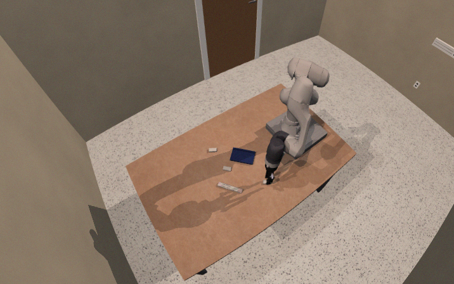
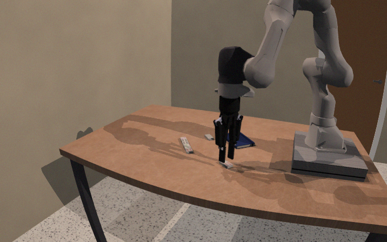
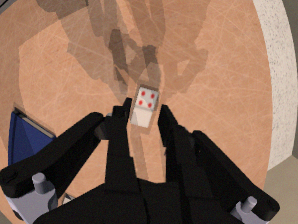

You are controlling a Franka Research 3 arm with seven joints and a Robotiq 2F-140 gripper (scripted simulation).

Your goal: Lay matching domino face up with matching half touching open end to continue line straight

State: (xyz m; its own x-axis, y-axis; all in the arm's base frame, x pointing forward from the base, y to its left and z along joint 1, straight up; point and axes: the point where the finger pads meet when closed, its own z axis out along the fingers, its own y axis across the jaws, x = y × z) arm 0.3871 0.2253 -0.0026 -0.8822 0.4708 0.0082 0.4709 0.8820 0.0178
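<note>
Right now my hand is 50 mm above the domino. From my hand the other things lie so: dark blue book (250 mm to the right, 50 mm below, 20 mm ahead).
</note>
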